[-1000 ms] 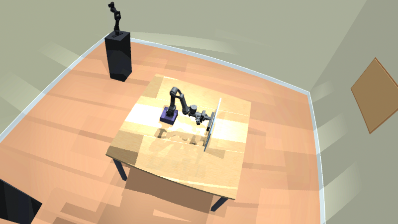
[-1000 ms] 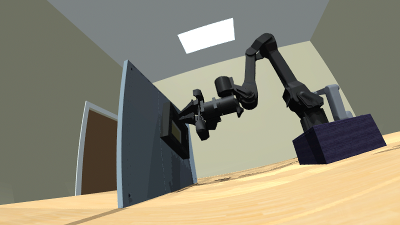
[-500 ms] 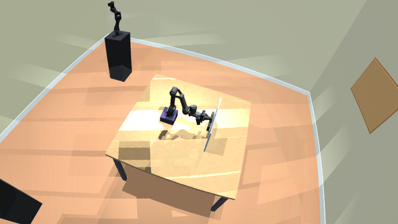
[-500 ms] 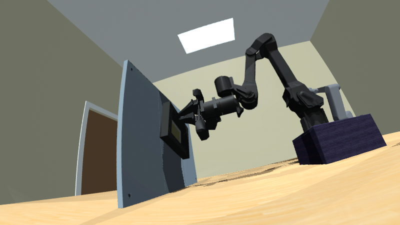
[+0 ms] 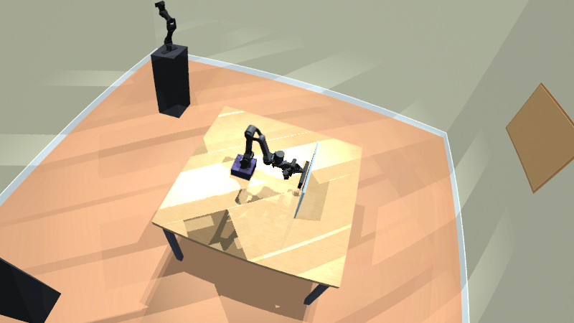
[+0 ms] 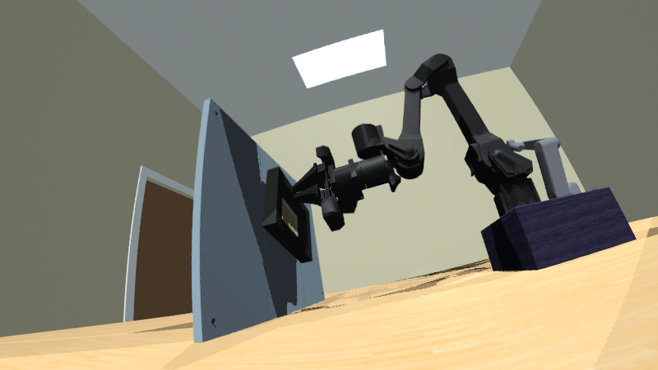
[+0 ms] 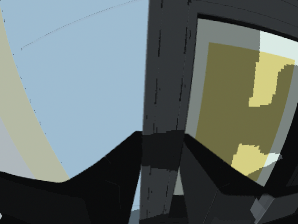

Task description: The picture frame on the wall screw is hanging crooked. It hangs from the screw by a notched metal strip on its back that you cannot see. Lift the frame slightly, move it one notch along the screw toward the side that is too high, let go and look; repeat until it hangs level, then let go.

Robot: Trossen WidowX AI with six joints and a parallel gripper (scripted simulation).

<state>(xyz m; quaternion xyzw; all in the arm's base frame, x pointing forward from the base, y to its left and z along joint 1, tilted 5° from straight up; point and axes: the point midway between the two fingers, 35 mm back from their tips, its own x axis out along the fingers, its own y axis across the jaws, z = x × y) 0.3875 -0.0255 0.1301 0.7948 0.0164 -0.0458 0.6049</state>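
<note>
Now: the picture frame 50 mm below my gripper tip, 10 mm to the left of it and 10 mm ahead of it. From my gripper tip the other things lie so: wall panel 70 mm below, 20 mm ahead.
</note>
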